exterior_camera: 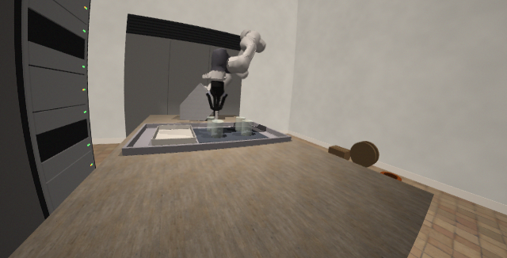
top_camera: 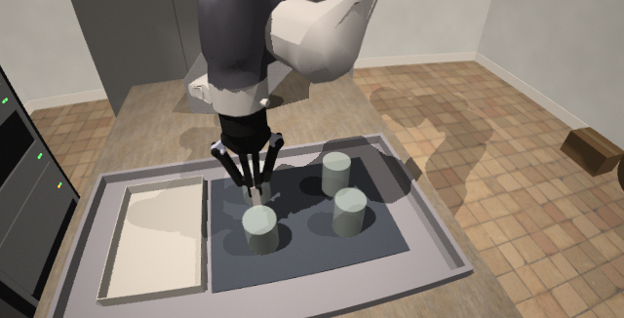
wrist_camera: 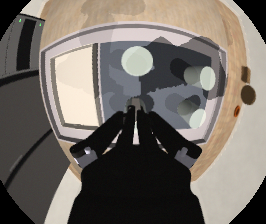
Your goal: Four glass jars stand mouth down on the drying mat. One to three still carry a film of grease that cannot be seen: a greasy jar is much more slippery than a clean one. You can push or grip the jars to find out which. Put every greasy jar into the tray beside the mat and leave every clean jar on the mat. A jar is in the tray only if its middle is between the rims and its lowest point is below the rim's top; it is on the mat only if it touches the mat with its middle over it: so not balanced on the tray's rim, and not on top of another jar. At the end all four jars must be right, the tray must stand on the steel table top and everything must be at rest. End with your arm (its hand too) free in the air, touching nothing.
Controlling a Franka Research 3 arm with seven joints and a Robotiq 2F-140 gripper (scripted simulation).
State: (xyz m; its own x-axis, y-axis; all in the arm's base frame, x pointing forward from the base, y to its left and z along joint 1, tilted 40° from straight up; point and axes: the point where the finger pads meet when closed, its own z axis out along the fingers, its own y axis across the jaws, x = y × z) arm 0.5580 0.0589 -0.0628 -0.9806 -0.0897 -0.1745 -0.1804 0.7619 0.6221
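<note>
My gripper is now 20 mm to the left of the rimmed steel table top and 110 mm above it. From my hand the other things lie so: dark drying mat 40 mm behind, 90 mm to the left, 110 mm below; then cream tray 20 mm ahead, 230 mm to the right, 110 mm below.
</note>
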